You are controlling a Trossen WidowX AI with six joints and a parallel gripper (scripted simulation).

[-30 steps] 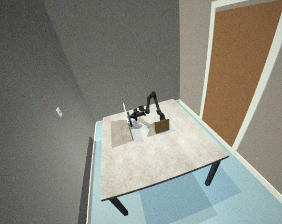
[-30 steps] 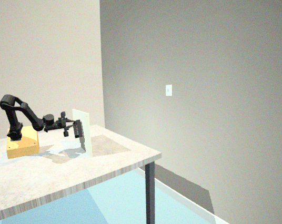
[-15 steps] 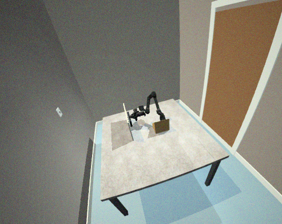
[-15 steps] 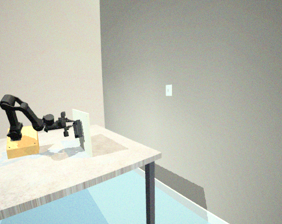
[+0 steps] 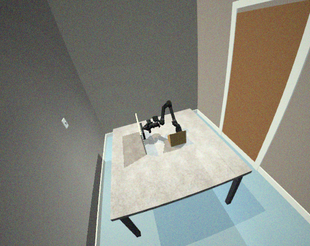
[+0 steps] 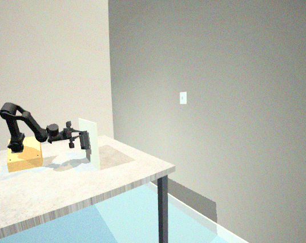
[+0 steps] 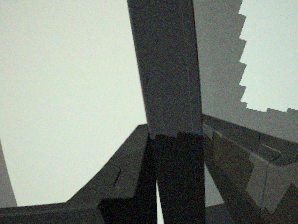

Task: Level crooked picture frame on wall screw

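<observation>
My gripper tip is now 5 cm above the picture frame, 1 cm to the left of it and 1 cm short of it. From my gripper tip the other things lie so: wall panel 6 cm below, 2 cm ahead.
</observation>
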